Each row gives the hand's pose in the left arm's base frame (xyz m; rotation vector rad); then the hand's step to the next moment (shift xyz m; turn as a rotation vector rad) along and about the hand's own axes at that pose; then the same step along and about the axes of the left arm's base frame.
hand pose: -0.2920 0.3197 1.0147 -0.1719 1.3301 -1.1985
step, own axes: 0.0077 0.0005 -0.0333 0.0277 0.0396 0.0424
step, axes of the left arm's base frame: -0.0280 0.0116 -0.0159 0.0502 -0.0244 -0.0319
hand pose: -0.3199 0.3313 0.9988 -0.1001 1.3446 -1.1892
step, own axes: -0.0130 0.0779 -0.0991 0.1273 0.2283 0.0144
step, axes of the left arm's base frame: -0.0276 0.0996 -0.0734 0.1185 0.0086 -0.2333
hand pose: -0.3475 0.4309 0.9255 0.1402 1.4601 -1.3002
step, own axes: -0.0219 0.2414 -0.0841 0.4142 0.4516 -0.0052
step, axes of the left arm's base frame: 0.1216 0.1679 -0.1512 0.1528 -0.0456 -0.5917
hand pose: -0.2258 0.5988 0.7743 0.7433 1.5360 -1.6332
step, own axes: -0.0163 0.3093 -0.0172 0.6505 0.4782 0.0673
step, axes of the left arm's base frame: 0.2660 0.0231 -0.1579 0.0532 -0.1491 -0.7945
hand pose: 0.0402 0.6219 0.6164 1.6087 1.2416 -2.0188
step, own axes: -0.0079 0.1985 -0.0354 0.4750 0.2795 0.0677
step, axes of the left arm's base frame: 0.1591 -0.0934 -0.0818 -0.0201 -0.0815 -0.5489
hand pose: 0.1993 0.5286 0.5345 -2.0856 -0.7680 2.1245
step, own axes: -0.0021 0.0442 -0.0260 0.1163 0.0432 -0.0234
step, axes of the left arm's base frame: 0.0379 -0.0316 -0.0142 0.0258 0.0140 -0.1228
